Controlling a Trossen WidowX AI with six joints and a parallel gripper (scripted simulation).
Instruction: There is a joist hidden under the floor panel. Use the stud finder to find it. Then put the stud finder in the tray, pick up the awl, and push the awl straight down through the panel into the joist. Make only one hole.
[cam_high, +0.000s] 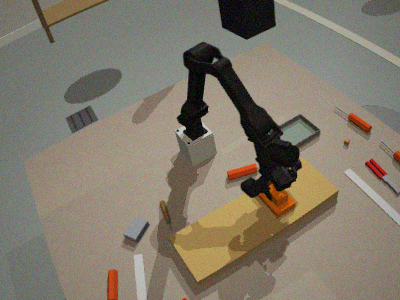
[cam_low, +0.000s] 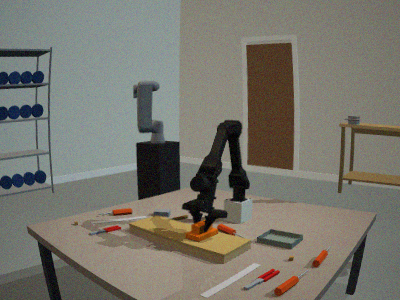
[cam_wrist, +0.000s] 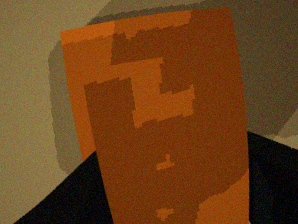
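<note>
The grey-green tray lies 27 cm to the left of my gripper tip, 20 cm behind it and 5 cm below it. Also, from my gripper tip: orange stud finder (2 cm behind, 2 cm above); grey block (39 cm to the right, 22 cm behind, 5 cm below); awl (29 cm to the right, 20 cm behind, 6 cm below).
</note>
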